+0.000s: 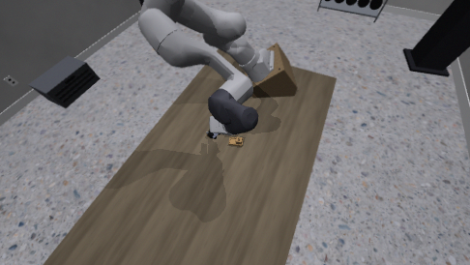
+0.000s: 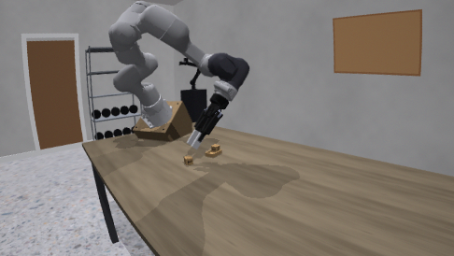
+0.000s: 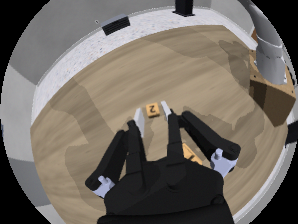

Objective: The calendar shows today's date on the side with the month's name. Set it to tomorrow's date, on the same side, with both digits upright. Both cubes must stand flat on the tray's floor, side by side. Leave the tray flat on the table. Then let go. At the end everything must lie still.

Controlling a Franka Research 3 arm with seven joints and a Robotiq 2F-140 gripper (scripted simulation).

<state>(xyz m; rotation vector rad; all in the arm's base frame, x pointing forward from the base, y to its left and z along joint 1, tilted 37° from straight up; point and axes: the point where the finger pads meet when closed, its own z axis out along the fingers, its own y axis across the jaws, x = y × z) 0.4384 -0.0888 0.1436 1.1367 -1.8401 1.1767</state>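
My hand is 8 cm above the cube, 3 cm to the left of it and 2 cm past it. The rest, counted from my hand: tray 12 cm to the left, 9 cm below, 1 cm behind.
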